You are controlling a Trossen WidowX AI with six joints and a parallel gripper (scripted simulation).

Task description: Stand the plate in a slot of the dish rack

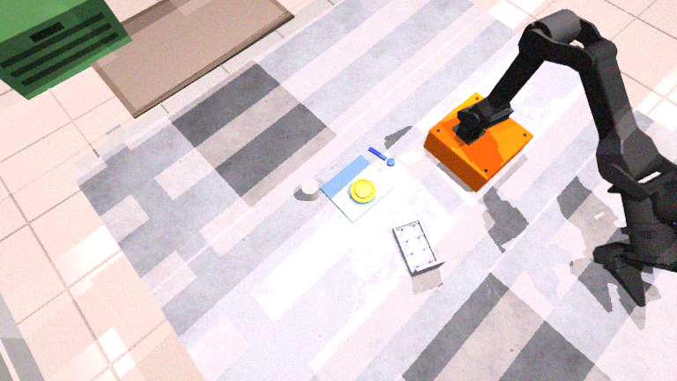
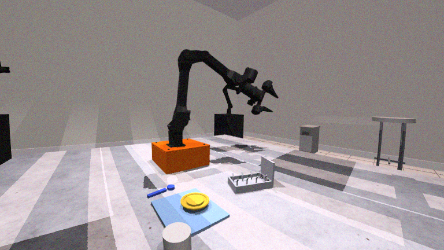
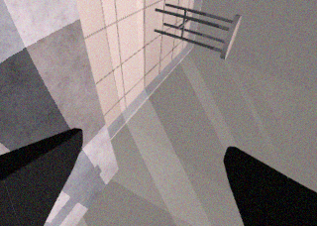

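Right now my gripper tip is 180 mm short of the yellow plate, 540 mm to the left of it and 240 mm above it. Also, from my gripper tip: grey dish rack: 170 mm ahead, 350 mm to the right, 240 mm below; then blue spoon: 70 mm ahead, 590 mm to the right, 260 mm below; then white cylinder: 290 mm ahead, 630 mm to the right, 240 mm below.
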